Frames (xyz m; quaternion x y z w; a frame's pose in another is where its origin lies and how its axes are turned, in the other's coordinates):
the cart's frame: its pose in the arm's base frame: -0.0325 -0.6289 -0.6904 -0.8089 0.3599 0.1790 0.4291
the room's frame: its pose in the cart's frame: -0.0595 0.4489 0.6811 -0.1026 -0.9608 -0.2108 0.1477
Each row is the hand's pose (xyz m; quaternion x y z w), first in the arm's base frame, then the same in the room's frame.
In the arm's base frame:
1: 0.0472 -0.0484 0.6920 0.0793 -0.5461 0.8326 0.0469
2: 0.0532 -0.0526 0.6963 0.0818 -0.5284 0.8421 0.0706
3: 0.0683 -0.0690 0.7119 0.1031 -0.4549 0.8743 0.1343
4: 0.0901 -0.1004 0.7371 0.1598 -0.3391 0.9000 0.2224
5: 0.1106 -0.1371 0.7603 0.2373 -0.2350 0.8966 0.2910
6: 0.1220 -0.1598 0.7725 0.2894 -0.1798 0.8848 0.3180
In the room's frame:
1: 0.3746 -1.9594 0.4319 0.0787 -0.2886 0.1876 0.9356
2: 0.3689 -1.9655 0.4338 0.0996 -0.2717 0.1731 0.9414
3: 0.3524 -1.9840 0.4451 0.1845 -0.2282 0.1303 0.9471
4: 0.3247 -2.0120 0.4683 0.3120 -0.1820 0.0503 0.9311
5: 0.2939 -2.0370 0.4955 0.4210 -0.1645 -0.0379 0.8912
6: 0.2752 -2.0499 0.5121 0.4767 -0.1679 -0.0873 0.8584

